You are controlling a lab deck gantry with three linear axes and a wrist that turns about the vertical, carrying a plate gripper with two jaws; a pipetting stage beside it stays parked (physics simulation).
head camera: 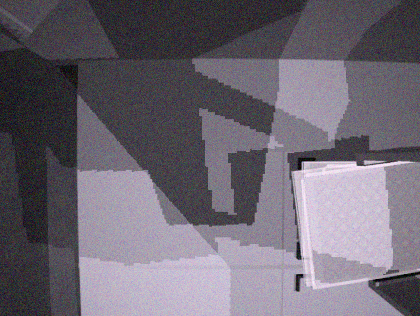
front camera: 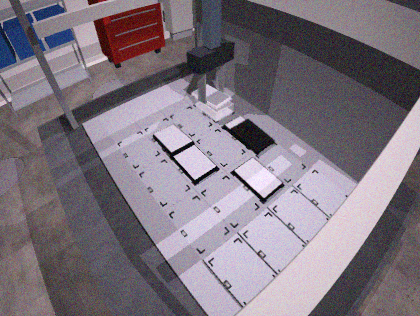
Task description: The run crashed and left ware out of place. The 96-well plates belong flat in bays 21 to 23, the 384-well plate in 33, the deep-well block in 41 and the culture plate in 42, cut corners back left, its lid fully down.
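Frame: origin at the robot's base, x ahead, y left, z up, level; millimetres.
Seen in the pictures: gripper, fingertip midpoint: (head camera: 385, 217) (front camera: 211, 96); robot's base, origin of the base link: (front camera: 118, 143).
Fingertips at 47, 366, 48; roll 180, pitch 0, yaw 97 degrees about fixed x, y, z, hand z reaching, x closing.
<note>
Offsets run from my fingertips to a thing's top centre, as dx, dy, dz. Level surfaces: height alone.
A skewed stack of thin white ware (front camera: 216, 106) (head camera: 345, 220) stands at the back of the deck. Its top plate shows faint round wells and is turned slightly against the bay marks in the head view. My gripper (front camera: 212, 96) (head camera: 390, 220) is down over the stack, its jaws against two opposite edges of the top plate. The far jaw is mostly hidden. A black-topped piece of ware {+217, -2, -26} (front camera: 254, 135) lies to the right of the stack in the front view. Three white-topped pieces with dark sides, one {+66, -216, -20} (front camera: 173, 137), a second {+181, -216, -34} (front camera: 196, 162) and a third {+345, -109, -34} (front camera: 258, 178), lie flat mid-deck. Bay numbers are unreadable.
The deck {dz -49} (front camera: 145, 185) carries black corner marks, with divided bays at the front right. Grey transparent walls surround it, and a pale beam (front camera: 370, 200) crosses the foreground. A red drawer cabinet (front camera: 132, 32) and a rack with blue bins (front camera: 22, 37) stand behind.
</note>
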